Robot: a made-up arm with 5 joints. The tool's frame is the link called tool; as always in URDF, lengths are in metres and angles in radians. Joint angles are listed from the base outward.
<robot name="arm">
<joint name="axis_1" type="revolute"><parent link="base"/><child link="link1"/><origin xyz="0 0 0.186"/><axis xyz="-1 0 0"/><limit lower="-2.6" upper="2.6"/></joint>
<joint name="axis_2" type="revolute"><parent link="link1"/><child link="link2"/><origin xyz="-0.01 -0.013 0.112"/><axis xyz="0 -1 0"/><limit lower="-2.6" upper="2.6"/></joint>
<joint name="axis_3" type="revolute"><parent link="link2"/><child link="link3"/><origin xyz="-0.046 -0.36 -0.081"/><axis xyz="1 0 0"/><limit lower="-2.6" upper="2.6"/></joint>
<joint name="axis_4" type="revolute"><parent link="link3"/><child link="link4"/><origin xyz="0.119 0.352 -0.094"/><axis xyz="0 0 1"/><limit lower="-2.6" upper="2.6"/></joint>
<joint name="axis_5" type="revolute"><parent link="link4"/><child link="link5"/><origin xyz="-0.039 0.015 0.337"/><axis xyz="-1 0 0"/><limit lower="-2.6" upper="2.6"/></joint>
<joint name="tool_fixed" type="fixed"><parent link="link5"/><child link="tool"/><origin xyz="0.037 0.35 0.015"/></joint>
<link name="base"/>
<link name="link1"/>
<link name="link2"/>
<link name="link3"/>
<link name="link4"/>
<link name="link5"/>
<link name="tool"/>
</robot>
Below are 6 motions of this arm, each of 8 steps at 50 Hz.
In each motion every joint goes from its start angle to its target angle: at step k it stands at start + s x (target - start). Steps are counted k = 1, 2, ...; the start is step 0. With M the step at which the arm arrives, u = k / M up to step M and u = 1 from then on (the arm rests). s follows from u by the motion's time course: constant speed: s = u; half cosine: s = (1 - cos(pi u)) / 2; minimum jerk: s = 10 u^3 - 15 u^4 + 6 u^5.
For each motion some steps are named. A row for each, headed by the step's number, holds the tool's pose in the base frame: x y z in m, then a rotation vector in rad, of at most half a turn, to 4 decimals.
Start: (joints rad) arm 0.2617 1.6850 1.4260 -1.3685 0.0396
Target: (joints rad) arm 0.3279 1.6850 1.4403 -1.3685 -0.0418
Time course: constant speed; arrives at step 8
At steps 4, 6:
4: -0.4343 -0.4015 0.8266 1.2576 -0.3200 0.1838
6: -0.4344 -0.3993 0.8354 1.2616 -0.3136 0.1920

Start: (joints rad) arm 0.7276 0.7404 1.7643 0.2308 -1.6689
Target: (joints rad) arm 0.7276 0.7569 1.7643 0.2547 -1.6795
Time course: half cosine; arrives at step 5
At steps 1, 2, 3, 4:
1: -0.0312 -0.5888 1.0479 2.4410 0.5912 1.1771
2: -0.0309 -0.5888 1.0474 2.4379 0.5982 1.1891
3: -0.0305 -0.5889 1.0468 2.4339 0.6069 1.2039
4: -0.0302 -0.5889 1.0463 2.4306 0.6140 1.2158

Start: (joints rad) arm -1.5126 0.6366 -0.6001 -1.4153 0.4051
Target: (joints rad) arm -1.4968 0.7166 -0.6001 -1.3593 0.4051
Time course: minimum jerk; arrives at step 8
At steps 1, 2, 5, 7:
1: 0.4471 -0.1836 0.2271 0.7471 0.7221 -1.6952
2: 0.4469 -0.1858 0.2288 0.7491 0.7152 -1.6981
5: 0.4451 -0.2008 0.2414 0.7627 0.6657 -1.7185
7: 0.4441 -0.2069 0.2467 0.7679 0.6448 -1.7270

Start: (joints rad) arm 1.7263 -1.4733 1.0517 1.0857 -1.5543
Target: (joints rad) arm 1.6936 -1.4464 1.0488 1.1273 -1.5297
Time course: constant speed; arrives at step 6
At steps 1, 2, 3, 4, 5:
1: 0.5144 0.2050 0.8755 1.2033 0.0577 -0.6589
2: 0.5150 0.2049 0.8755 1.2061 0.0701 -0.6513
3: 0.5156 0.2047 0.8756 1.2088 0.0825 -0.6436
4: 0.5161 0.2046 0.8756 1.2115 0.0947 -0.6357
5: 0.5166 0.2044 0.8757 1.2142 0.1069 -0.6278

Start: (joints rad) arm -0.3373 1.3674 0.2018 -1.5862 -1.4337
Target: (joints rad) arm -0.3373 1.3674 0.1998 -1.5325 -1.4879
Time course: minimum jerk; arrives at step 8
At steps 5, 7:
5: -0.5471 -0.2451 0.4521 -2.4002 1.8569 0.6313
7: -0.5483 -0.2430 0.4477 -2.4007 1.8625 0.6013

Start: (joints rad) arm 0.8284 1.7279 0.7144 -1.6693 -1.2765
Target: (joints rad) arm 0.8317 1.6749 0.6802 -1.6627 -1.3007
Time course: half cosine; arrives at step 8
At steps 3, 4, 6, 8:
3: -0.6147 -0.1815 0.6810 1.9784 -0.9854 0.3259
4: -0.6147 -0.1750 0.6809 1.9756 -0.9952 0.3211
6: -0.6147 -0.1630 0.6807 1.9702 -1.0133 0.3123
8: -0.6146 -0.1580 0.6806 1.9678 -1.0208 0.3087

